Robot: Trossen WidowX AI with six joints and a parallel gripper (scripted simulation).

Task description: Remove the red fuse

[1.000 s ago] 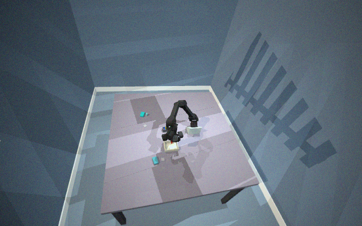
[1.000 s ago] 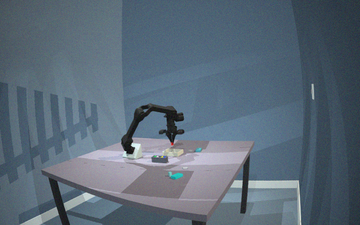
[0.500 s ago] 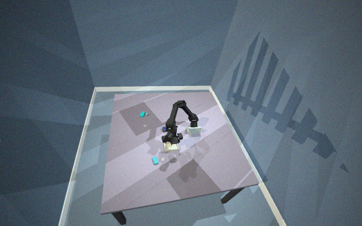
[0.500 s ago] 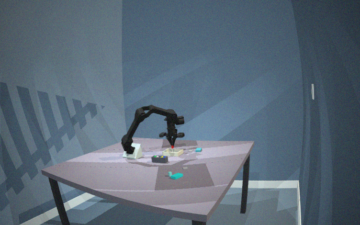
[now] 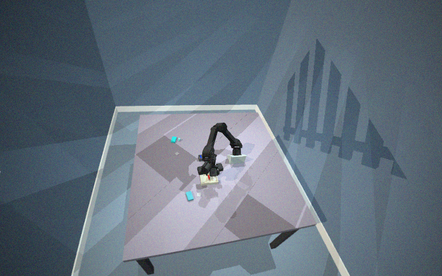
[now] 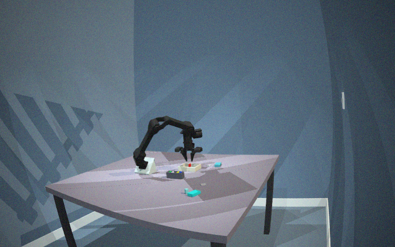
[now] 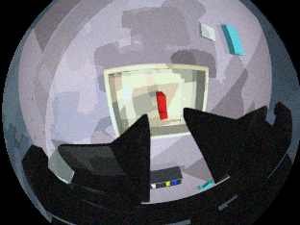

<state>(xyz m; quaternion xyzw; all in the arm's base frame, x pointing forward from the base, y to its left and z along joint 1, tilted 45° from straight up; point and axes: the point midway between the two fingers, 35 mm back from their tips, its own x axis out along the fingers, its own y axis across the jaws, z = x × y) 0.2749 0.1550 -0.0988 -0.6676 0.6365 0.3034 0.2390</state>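
The red fuse lies 3 cm below my gripper tip. From my gripper tip the other things lie so: tray 6 cm below.
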